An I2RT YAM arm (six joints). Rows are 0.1 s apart.
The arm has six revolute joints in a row. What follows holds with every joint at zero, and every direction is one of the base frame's. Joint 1 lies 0.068 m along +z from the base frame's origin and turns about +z. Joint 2 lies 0.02 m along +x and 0.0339 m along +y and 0.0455 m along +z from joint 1 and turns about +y. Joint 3 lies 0.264 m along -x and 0.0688 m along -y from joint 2 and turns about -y. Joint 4 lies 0.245 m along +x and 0.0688 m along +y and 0.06 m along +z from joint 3 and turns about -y. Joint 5 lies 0.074 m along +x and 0.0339 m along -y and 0.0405 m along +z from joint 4 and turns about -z. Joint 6 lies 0.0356 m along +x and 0.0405 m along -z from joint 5 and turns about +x. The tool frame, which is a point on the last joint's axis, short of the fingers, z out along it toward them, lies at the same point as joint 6; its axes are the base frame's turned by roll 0, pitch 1.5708 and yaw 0 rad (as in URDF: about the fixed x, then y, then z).
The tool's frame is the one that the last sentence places.
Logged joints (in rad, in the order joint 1, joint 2, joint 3, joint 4, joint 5, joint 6), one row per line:
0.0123, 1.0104, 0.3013, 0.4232, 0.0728, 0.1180
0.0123, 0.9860, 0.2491, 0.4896, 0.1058, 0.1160
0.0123, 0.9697, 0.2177, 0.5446, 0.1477, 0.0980
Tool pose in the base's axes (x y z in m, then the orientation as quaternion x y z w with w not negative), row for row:
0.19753, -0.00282, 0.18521, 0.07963, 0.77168, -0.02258, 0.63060
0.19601, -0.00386, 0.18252, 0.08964, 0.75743, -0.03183, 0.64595
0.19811, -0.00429, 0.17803, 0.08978, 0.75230, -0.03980, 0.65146
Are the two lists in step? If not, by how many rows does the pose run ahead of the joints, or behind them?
The pose runs 2 rows ahead of the joints: the pose in row i belongs to the joints in row i + 2.
